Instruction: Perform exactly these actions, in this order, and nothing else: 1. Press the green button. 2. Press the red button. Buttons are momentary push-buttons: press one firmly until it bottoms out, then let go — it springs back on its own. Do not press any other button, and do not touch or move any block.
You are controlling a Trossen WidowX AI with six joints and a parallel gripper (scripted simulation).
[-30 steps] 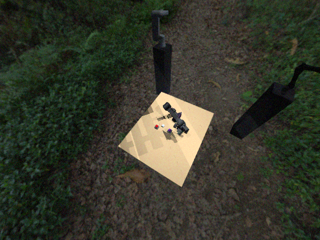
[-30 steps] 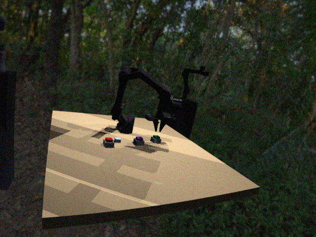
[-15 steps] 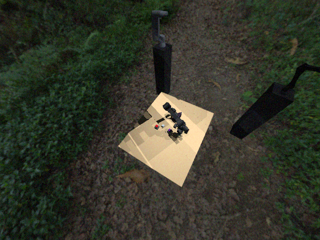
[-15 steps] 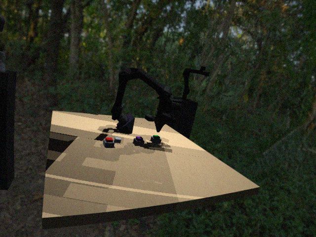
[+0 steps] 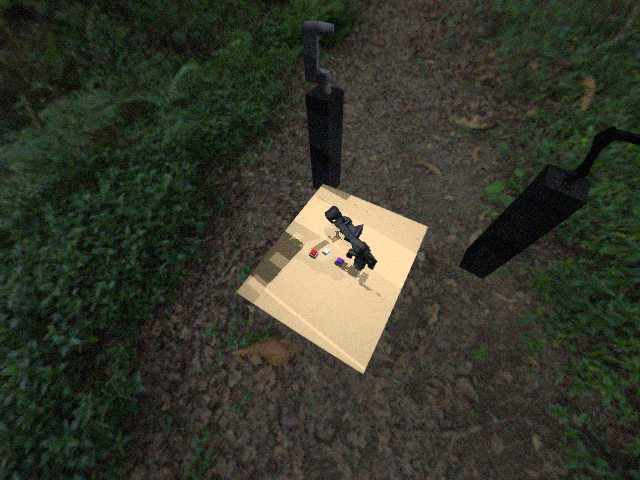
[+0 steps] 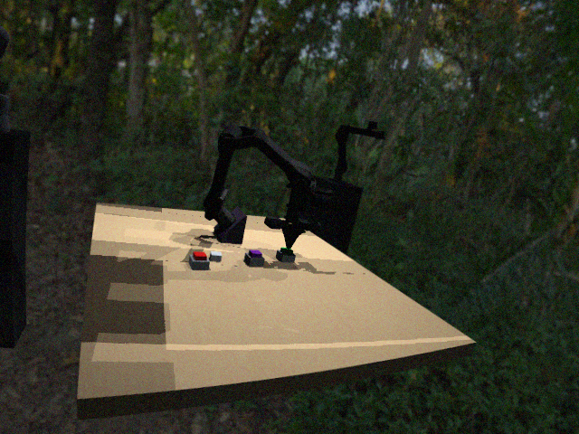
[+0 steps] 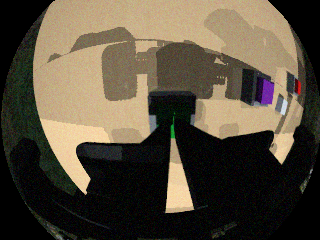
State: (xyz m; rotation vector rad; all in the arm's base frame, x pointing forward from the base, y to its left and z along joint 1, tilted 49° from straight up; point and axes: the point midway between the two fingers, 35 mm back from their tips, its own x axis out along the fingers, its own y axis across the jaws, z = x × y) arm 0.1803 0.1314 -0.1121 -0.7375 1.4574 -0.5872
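The green button is 10 mm below my gripper tip. From my gripper tip the other things lie so: red button: 100 mm ahead, 310 mm to the right, 10 mm below; then small white block: 30 mm ahead, 250 mm to the right, 30 mm below; then purple button: 50 mm ahead, 130 mm to the right, 10 mm below.
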